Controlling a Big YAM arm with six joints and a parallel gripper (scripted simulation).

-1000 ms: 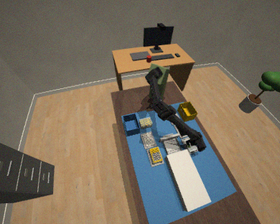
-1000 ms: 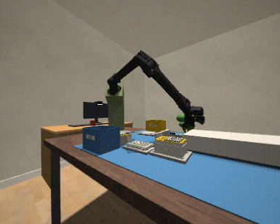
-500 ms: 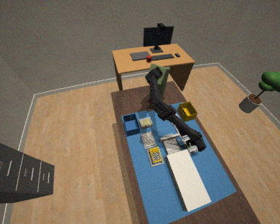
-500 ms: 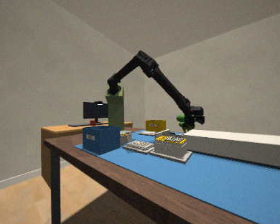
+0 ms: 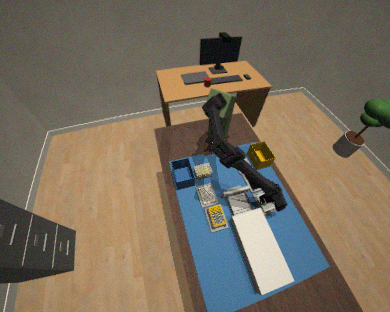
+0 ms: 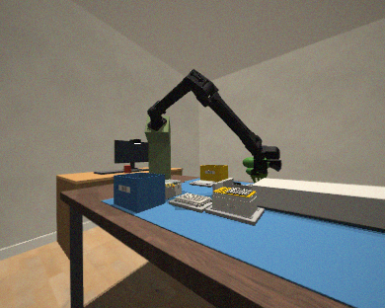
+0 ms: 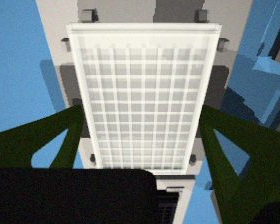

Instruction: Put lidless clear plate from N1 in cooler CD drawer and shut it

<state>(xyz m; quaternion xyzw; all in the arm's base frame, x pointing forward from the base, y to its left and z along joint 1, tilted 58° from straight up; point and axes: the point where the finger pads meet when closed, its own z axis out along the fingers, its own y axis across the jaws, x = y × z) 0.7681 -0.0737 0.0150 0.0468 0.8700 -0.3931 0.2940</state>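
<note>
Right now my hand is 10 mm past the clear plate and 10 mm above it. Also, from my hand: black plate (170 mm behind, 60 mm to the left, 10 mm below); then cooler drawer (170 mm to the right, 90 mm behind); then grey work nest (20 mm below, 10 mm behind).
</note>
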